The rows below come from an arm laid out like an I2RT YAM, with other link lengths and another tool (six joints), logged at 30 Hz.
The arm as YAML. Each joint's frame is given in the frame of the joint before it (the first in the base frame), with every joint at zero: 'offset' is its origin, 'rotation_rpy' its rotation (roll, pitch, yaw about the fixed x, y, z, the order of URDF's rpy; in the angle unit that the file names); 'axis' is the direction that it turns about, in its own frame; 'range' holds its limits. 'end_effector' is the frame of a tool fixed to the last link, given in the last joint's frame.
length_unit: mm
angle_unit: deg
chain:
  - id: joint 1
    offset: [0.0, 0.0, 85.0]
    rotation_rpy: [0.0, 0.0, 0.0]
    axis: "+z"
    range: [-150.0, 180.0]
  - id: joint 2
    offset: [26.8, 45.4, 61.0]
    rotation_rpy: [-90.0, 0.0, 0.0]
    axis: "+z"
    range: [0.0, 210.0]
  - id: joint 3
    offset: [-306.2, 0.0, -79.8]
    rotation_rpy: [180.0, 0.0, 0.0]
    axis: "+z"
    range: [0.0, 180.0]
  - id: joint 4
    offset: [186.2, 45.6, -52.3]
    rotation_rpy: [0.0, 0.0, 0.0]
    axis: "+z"
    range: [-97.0, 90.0]
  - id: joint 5
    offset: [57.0, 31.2, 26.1]
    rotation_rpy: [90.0, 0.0, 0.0]
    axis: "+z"
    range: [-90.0, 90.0]
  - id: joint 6
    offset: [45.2, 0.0, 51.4]
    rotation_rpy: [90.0, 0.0, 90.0]
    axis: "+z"
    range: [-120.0, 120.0]
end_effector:
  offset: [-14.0, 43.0, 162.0]
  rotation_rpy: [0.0, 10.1, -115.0]
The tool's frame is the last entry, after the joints.
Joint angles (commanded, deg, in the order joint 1, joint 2, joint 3, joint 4, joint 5, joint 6), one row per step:
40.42 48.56 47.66 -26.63 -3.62 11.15
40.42 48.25 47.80 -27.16 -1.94 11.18
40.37 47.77 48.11 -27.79 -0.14 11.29
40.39 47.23 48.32 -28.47 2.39 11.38
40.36 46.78 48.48 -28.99 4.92 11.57
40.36 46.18 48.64 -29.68 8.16 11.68
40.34 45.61 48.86 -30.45 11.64 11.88
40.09 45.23 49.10 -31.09 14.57 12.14
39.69 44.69 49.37 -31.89 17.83 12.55
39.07 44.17 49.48 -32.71 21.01 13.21
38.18 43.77 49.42 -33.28 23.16 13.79
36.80 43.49 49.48 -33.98 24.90 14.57
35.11 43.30 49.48 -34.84 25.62 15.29
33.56 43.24 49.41 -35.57 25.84 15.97
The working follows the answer.
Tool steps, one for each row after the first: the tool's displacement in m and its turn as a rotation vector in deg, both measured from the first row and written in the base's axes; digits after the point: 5 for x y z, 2 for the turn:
0.00315 -0.00522 -0.00034 -0.62 -0.42 -1.50
0.00645 -0.01109 0.00075 -1.08 -1.02 -3.20
0.01091 -0.01914 0.00114 -1.86 -1.78 -5.47
0.01562 -0.02718 0.00168 -2.55 -2.49 -7.83
0.02103 -0.03795 0.00224 -3.55 -3.46 -10.76
0.02646 -0.04983 0.00316 -4.60 -4.41 -13.97
0.03121 -0.06060 0.00430 -5.45 -5.14 -16.94
0.03572 -0.07351 0.00591 -6.28 -5.92 -20.42
0.03941 -0.08723 0.00661 -7.06 -6.44 -24.14
0.04169 -0.09836 0.00645 -7.58 -6.66 -27.18
0.04341 -0.10967 0.00626 -7.93 -6.58 -30.42
0.04328 -0.11891 0.00439 -8.24 -5.99 -33.01
0.04256 -0.12568 0.00191 -8.43 -5.23 -35.01

Tool pose at each row, in the base's axes (x y z in m, rotation vector in deg; rounded; the steps above come from the unrounded poses):
0.14711 0.16061 0.24401 -114.33 -63.13 -91.06
0.15026 0.15539 0.24366 -115.77 -62.66 -92.15
0.15356 0.14952 0.24475 -117.17 -61.90 -93.58
0.15803 0.14147 0.24515 -119.16 -61.01 -95.41
0.16273 0.13343 0.24568 -121.19 -59.88 -97.25
0.16815 0.12266 0.24625 -123.76 -58.59 -99.60
0.17357 0.11078 0.24717 -126.58 -57.01 -102.05
0.17832 0.10001 0.24830 -129.20 -55.27 -104.16
0.18283 0.08710 0.24992 -132.18 -52.93 -106.55
0.18652 0.07338 0.25062 134.33 49.63 107.81
0.18880 0.06225 0.25046 133.66 45.86 106.62
0.19052 0.05094 0.25027 133.31 41.73 105.27
0.19039 0.04170 0.24840 133.56 38.41 103.73
0.18968 0.03493 0.24592 134.07 35.79 102.31

